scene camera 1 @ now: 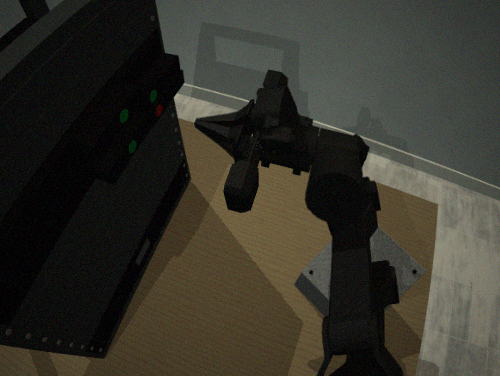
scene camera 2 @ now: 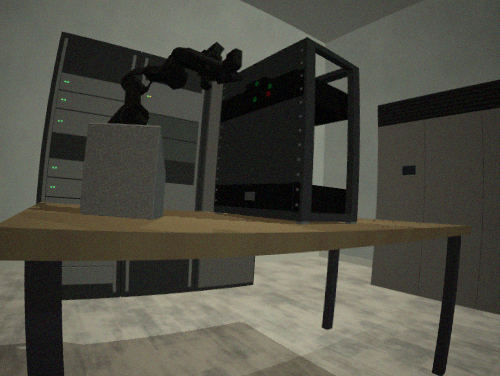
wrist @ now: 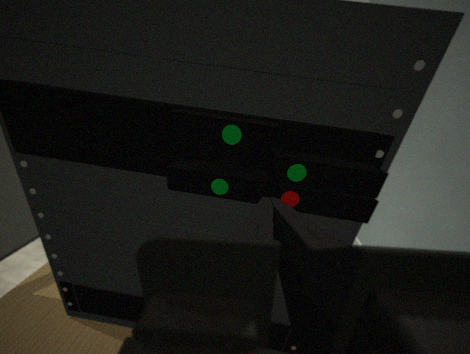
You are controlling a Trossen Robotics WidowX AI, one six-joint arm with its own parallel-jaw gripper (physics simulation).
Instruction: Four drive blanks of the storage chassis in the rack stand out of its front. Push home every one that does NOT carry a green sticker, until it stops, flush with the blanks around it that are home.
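Places are measured from the arm's base along level axes (x down, y back, z left), in millimetres.
Where they show: gripper, between the fingertips: (scene camera 1: 195, 122) (scene camera 2: 242, 79) (wrist: 268, 204); arm's base, origin of its link: (scene camera 1: 375, 281) (scene camera 2: 117, 147).
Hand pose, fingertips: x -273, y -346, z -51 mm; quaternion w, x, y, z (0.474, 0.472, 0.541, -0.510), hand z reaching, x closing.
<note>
Things, the pixels of their top centre, and the offset from my fingertips. "pt": a spot on its surface instead.
- black storage chassis, a spot on its surface: (wrist: 75, 120) pt dx -3, dy -133, dz +216 mm
- rack, centre of its top: (wrist: 215, 29) (scene camera 2: 285, 72) dx -146, dy -279, dz +80 mm
The black storage chassis (wrist: 75, 120) sits high in the rack (scene camera 2: 308, 150). A blank with a red sticker (scene camera 1: 159, 110) (scene camera 2: 268, 94) (wrist: 290, 199) stands out at the lower right. Directly above it, a blank with a green sticker (scene camera 1: 153, 96) (scene camera 2: 270, 86) (wrist: 297, 172) also stands out. A lower-left blank with a green sticker (scene camera 1: 132, 146) (scene camera 2: 254, 99) (wrist: 219, 186) stands out. The upper-left green-stickered blank (scene camera 1: 124, 116) (scene camera 2: 257, 83) (wrist: 231, 134) is too dark to judge its depth. My gripper (scene camera 1: 198, 123) (wrist: 268, 204) is shut and empty, clear of the blanks; its finger overlaps the red-stickered blank's lower-left edge in the wrist view.
The rack stands on a wooden table (scene camera 1: 225, 300) (scene camera 2: 200, 242). The arm's grey pedestal (scene camera 1: 400, 262) (scene camera 2: 120, 170) stands in front of the rack. A smooth dark panel (wrist: 125, 210) lies below the chassis. Tall cabinets (scene camera 2: 65, 150) (scene camera 2: 450, 190) stand behind and to the right.
</note>
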